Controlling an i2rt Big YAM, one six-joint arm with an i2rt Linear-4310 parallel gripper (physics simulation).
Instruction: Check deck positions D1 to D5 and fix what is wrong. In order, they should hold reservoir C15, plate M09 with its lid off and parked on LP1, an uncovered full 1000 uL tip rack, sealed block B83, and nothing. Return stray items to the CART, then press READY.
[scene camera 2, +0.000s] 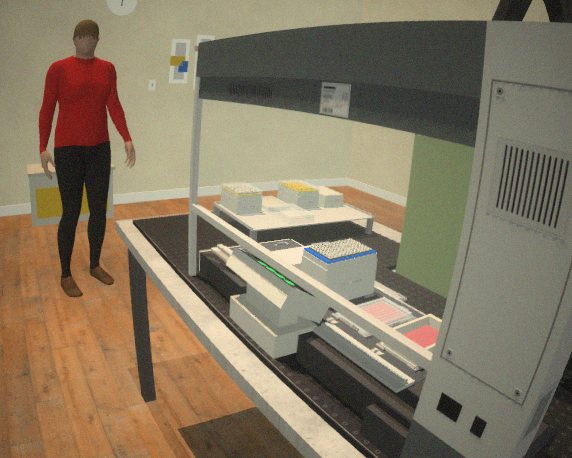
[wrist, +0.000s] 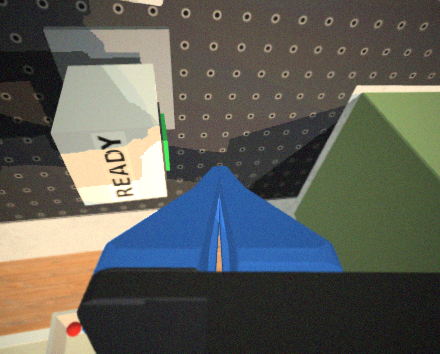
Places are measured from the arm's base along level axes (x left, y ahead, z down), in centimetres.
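Where they show: gripper, fingertip midpoint: (wrist: 219, 178).
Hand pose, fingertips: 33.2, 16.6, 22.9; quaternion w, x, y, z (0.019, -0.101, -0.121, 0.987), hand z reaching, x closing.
Note:
After its pixels a point has its place, as x, y, z.
My gripper (wrist: 219, 178) @[33.2, 16.6, 22.9] is shut and empty, to the right of the white READY box (wrist: 112, 120) (scene camera 2: 262, 280) in the wrist view. Its green strip (wrist: 166, 150) (scene camera 2: 275, 272) is lit. In scene camera 2, a reservoir (scene camera 2: 422, 336) @[20.3, 39.4, 33.4] with red liquid sits nearest the right housing. Beside it is a plate (scene camera 2: 384, 311) with pink wells and no lid seen over them. Further along stands an uncovered rack (scene camera 2: 340, 267) with a blue rim and pale tips, which look full. A low pale item (scene camera 2: 282, 244) with a dark top lies beyond it, partly hidden. Deck labels cannot be read.
The cart (scene camera 2: 345, 214) at the back holds two yellow-marked tip racks (scene camera 2: 242, 200) (scene camera 2: 299, 195), a white box (scene camera 2: 330, 197) and flat clear pieces. A green panel (wrist: 370, 200) (scene camera 2: 432, 215) stands right. A tray with a red ball (wrist: 73, 329) shows lower left. A person (scene camera 2: 82, 105) stands beyond the bench.

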